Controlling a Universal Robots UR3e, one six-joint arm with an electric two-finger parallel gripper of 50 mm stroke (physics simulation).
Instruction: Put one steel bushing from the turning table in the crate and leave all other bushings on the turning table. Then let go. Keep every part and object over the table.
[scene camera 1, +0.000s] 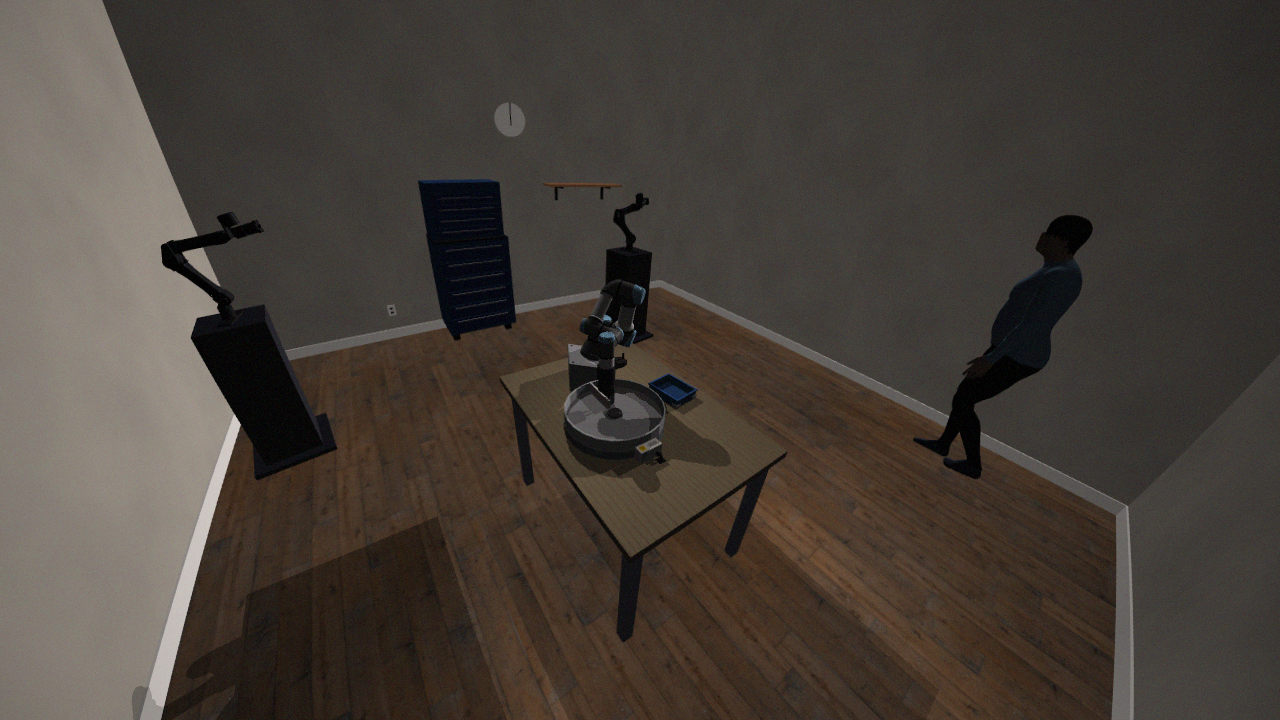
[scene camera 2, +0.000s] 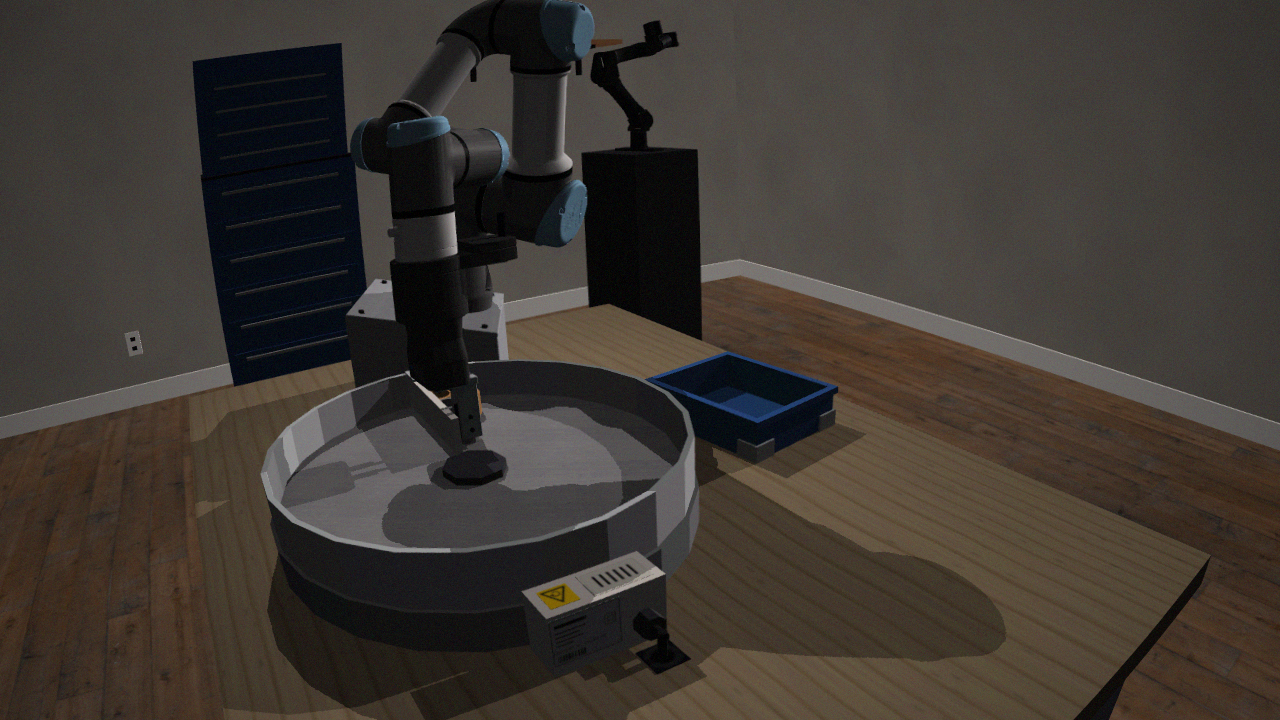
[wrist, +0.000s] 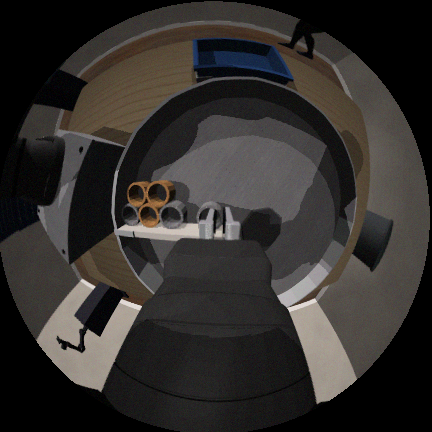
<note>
In view: the gripper (scene camera 2: 469, 434) and a blue crate (scene camera 2: 753, 409).
The gripper shows as well in the wrist view (wrist: 219, 214). The blue crate shows as well in the wrist view (wrist: 213, 57).
</note>
